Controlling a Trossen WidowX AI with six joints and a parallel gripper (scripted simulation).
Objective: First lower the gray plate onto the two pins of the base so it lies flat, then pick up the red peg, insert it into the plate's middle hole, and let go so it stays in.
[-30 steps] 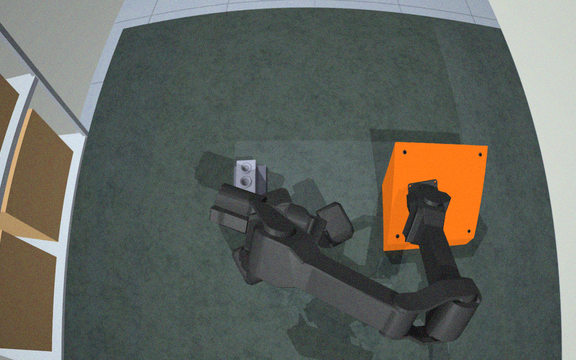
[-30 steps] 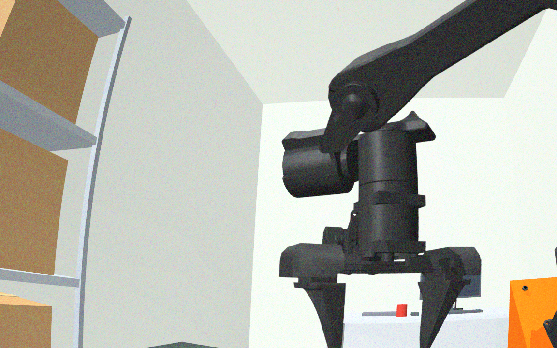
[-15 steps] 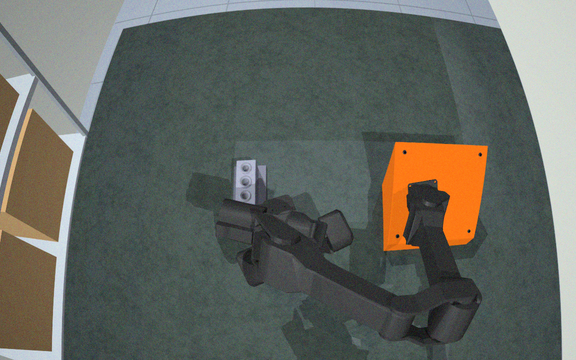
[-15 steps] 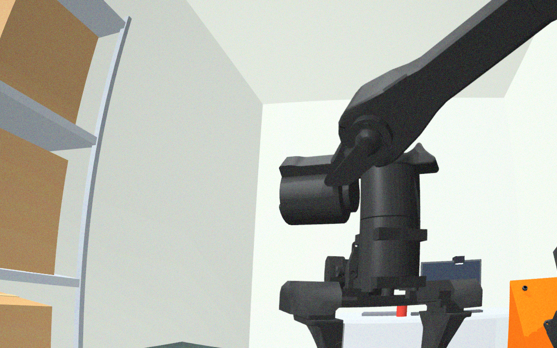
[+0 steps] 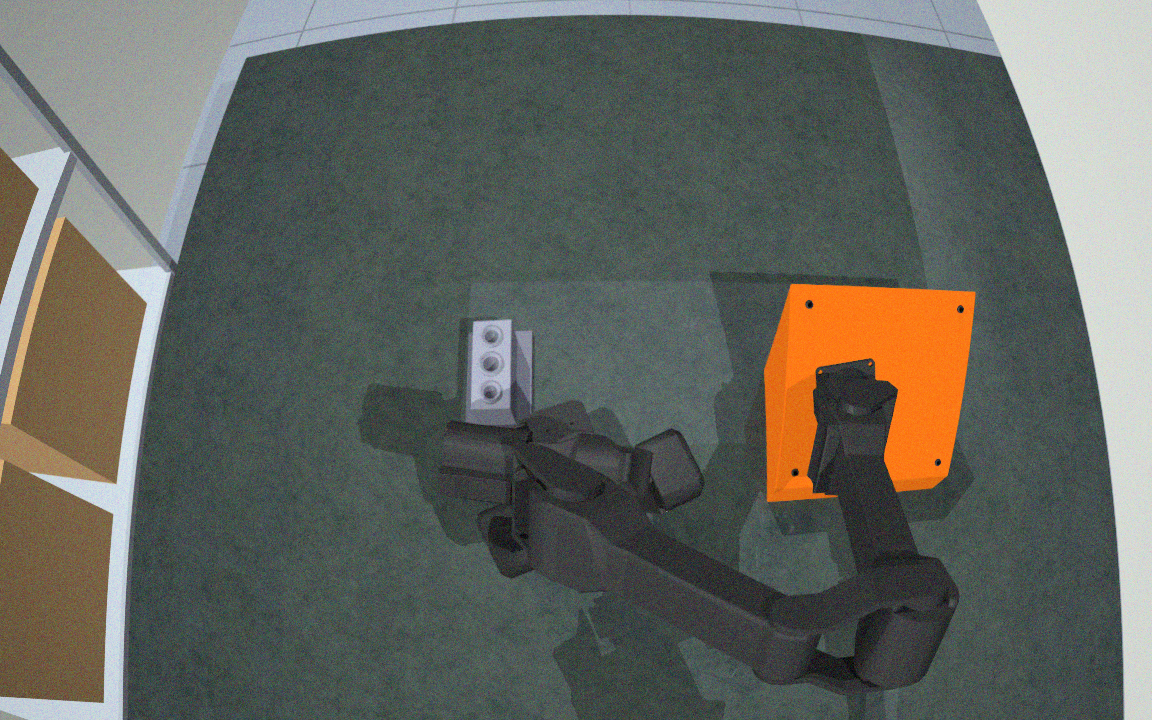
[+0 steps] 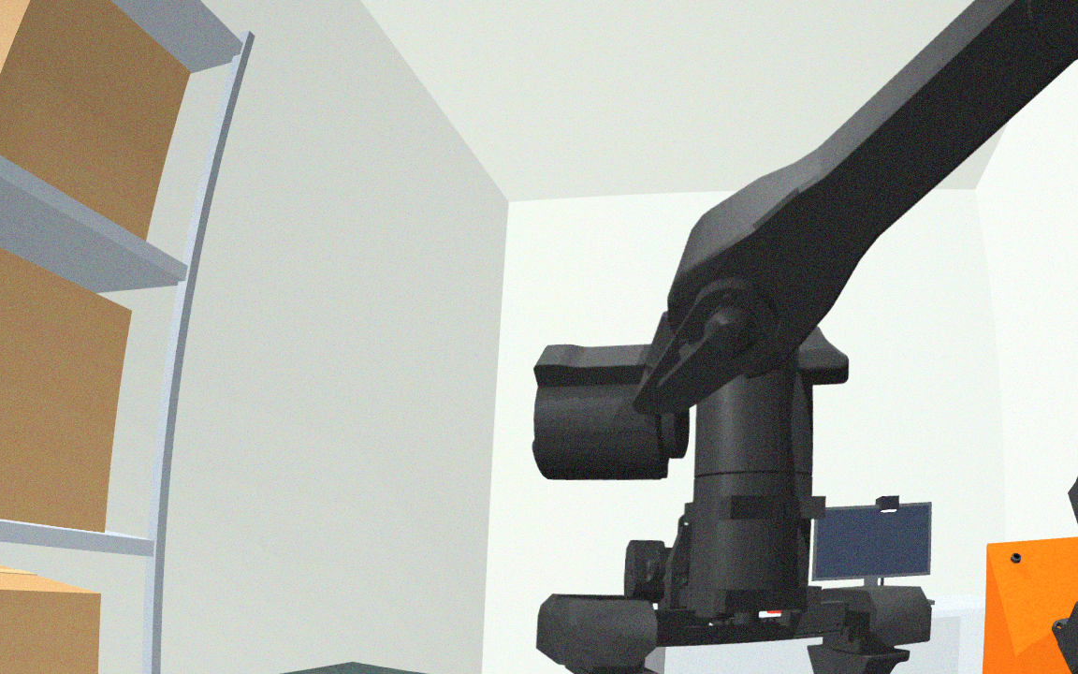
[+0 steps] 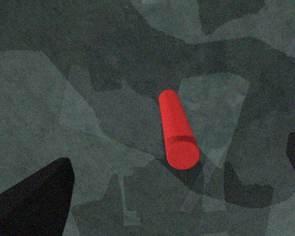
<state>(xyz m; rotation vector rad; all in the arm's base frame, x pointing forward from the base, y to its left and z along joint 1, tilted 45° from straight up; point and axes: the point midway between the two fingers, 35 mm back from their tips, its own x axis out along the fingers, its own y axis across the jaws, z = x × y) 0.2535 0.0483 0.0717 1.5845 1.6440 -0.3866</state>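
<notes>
Now: gripper tip 5 cm above the red peg. The rest, counted from my gripper tip: gray plate: 18 cm to the right, 9 cm ahead, 4 cm below; gray base: 18 cm to the right, 9 cm ahead, 8 cm below.
</notes>
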